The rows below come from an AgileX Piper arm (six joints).
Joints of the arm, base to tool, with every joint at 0 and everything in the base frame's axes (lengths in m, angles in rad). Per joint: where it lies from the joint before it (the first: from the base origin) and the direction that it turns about. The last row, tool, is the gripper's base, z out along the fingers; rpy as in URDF.
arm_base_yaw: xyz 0 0 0.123 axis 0 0 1
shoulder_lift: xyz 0 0 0 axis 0 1 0
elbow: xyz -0.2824 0 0.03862 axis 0 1 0
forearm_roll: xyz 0.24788 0 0.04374 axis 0.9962 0 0.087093
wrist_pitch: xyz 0 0 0 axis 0 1 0
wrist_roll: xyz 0.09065 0 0.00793 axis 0.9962 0 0.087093
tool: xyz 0 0 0 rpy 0 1.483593 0
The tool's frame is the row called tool.
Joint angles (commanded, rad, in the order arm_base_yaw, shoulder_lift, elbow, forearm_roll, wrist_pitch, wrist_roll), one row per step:
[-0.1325 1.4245 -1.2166 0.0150 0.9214 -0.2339]
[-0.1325 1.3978 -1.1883 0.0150 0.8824 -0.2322]
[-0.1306 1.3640 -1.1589 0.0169 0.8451 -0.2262]
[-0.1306 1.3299 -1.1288 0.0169 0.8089 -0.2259]
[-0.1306 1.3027 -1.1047 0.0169 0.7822 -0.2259]
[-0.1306 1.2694 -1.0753 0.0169 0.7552 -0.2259]
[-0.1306 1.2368 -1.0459 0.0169 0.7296 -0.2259]
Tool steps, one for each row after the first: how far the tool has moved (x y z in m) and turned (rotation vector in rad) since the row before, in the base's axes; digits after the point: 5 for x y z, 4 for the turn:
[-0.00468 0.00059 0.00119 -0.0041 -0.0372 -0.0020]
[-0.00629 0.00148 0.00269 -0.0004 -0.0419 -0.0039]
[-0.00664 0.00083 0.00230 -0.0051 -0.0399 -0.0009]
[-0.00550 0.00069 0.00153 -0.0039 -0.0295 -0.0004]
[-0.00715 0.00091 0.00137 -0.0041 -0.0306 -0.0005]
[-0.00710 0.00090 0.00086 -0.0038 -0.0285 -0.0004]

